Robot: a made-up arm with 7 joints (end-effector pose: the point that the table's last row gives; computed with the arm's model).
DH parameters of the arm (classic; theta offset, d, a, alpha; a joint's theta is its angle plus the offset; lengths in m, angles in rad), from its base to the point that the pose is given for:
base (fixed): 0 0.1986 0 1.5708
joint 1: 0 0.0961 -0.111 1.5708
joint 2: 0 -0.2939 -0.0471 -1.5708
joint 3: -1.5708 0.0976 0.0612 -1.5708
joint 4: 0.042 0 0.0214 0
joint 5: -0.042 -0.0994 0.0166 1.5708
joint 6: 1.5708 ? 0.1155 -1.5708
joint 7: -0.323 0 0.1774 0
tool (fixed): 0.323 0.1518 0 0
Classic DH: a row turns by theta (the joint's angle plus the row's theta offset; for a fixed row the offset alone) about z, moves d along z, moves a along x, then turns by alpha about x.
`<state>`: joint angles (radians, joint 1 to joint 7).
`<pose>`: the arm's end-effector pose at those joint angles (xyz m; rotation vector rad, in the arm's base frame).
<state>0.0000 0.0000 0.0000 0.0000 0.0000 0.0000 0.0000</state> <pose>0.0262 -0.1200 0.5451 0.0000 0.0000 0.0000</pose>
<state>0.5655 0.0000 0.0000 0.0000 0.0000 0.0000 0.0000</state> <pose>-0.1635 -0.1200 0.5052 0.0000 -0.5655 0.0000</pose>
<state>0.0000 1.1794 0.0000 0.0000 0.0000 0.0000 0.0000</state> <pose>-0.0808 -0.2321 0.5451 0.0000 0.0000 -1.1794</pose>
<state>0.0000 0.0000 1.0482 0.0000 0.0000 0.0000 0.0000</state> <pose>-0.1117 -0.1200 0.6785 0.0000 -1.0482 0.0000</pose>
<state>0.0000 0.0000 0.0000 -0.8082 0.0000 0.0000 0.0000</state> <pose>0.0262 -0.0605 0.4566 -0.8082 0.0000 0.0000</pose>
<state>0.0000 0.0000 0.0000 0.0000 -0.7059 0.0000 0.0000</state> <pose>0.0262 -0.0497 0.4656 -0.7059 0.0000 0.0000</pose>
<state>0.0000 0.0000 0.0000 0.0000 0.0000 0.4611 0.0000</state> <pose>-0.0709 -0.1200 0.6555 0.0000 -0.4611 0.0000</pose>
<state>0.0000 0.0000 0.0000 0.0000 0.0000 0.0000 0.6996</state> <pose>0.0230 0.0015 0.5451 0.0000 0.0000 0.6996</pose>
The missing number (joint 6, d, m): -0.1291
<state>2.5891 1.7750 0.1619 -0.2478 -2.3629 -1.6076 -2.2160</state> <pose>0.0954 -0.0932 -0.0951 0.8411 -2.1050 1.6318</pose>
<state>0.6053 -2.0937 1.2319 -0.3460 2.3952 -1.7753 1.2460</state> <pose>-0.1912 -0.3686 0.5418 0.2735 -0.8786 -0.8399</pose>
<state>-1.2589 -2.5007 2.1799 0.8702 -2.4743 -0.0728 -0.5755</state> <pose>0.4000 -0.1679 0.4097 0.9236 0.3530 -0.9094</pose>
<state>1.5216 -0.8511 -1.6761 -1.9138 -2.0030 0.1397 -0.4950</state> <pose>-0.2030 -0.4253 0.1207 1.4990 0.2980 -0.6549</pose>
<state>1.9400 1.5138 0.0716 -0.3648 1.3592 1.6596 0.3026</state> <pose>-0.2714 0.2237 -0.3193 -0.7992 1.5378 1.5344</pose>
